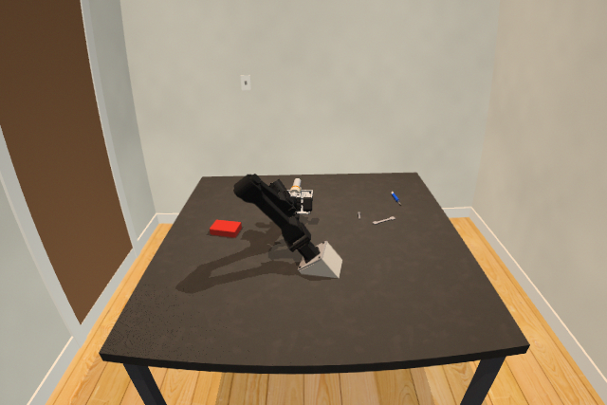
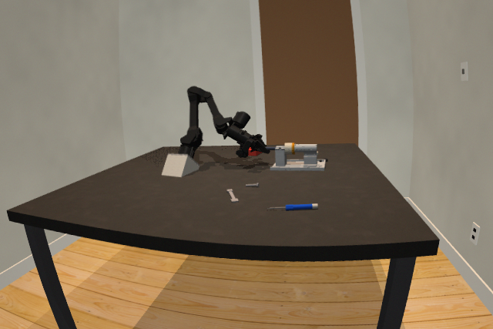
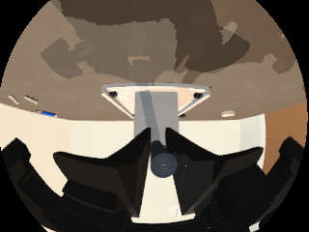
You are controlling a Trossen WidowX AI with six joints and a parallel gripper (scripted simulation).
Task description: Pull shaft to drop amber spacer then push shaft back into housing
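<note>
My hand is 70 mm short of the dark shaft and 20 mm to the left of it. From my hand the other things lie so: red block (300 mm to the left, 60 mm below, 60 mm behind); shaft fixture (160 mm ahead, 40 mm to the right, 30 mm below); amber spacer (140 mm ahead, 30 mm to the right).
</note>
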